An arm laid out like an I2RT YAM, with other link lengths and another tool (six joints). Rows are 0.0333 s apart.
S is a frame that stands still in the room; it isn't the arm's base.
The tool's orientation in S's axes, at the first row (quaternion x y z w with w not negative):
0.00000, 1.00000, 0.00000, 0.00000
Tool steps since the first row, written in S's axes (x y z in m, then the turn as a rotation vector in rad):
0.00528, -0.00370, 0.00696, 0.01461, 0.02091, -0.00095
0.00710, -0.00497, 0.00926, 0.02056, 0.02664, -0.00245
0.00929, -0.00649, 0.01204, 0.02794, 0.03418, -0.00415
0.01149, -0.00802, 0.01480, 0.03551, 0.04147, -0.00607
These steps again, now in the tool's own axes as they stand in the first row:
-0.00528, -0.00370, -0.00696, -0.01461, 0.02091, 0.00095
-0.00710, -0.00497, -0.00926, -0.02056, 0.02664, 0.00245
-0.00929, -0.00649, -0.01204, -0.02794, 0.03418, 0.00415
-0.01149, -0.00802, -0.01480, -0.03551, 0.04147, 0.00607

